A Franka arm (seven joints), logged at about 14 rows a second.
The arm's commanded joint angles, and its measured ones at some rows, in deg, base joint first. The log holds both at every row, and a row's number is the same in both.
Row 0, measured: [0.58 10.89 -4.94 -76.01 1.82 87.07 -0.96]
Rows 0 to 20, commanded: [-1.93 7.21 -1.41 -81.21 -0.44 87.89 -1.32]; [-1.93 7.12 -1.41 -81.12 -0.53 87.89 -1.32]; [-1.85 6.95 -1.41 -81.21 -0.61 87.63 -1.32]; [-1.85 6.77 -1.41 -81.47 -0.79 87.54 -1.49]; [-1.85 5.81 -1.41 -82.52 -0.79 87.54 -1.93]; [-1.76 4.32 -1.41 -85.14 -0.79 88.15 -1.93]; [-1.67 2.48 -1.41 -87.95 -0.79 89.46 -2.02]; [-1.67 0.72 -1.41 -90.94 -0.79 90.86 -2.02]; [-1.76 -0.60 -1.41 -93.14 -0.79 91.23 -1.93]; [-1.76 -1.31 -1.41 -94.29 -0.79 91.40 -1.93]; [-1.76 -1.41 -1.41 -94.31 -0.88 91.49 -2.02]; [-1.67 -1.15 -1.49 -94.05 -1.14 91.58 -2.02]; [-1.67 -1.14 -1.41 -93.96 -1.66 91.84 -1.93]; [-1.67 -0.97 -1.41 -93.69 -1.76 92.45 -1.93]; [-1.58 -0.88 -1.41 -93.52 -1.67 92.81 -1.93]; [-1.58 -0.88 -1.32 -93.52 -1.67 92.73 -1.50]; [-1.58 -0.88 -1.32 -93.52 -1.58 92.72 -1.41]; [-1.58 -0.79 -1.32 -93.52 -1.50 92.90 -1.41]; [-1.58 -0.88 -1.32 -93.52 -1.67 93.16 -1.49]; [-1.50 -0.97 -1.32 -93.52 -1.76 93.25 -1.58]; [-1.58 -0.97 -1.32 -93.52 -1.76 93.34 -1.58]
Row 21, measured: [-0.57 0.27 -2.40 -92.28 -0.94 92.36 -1.10]
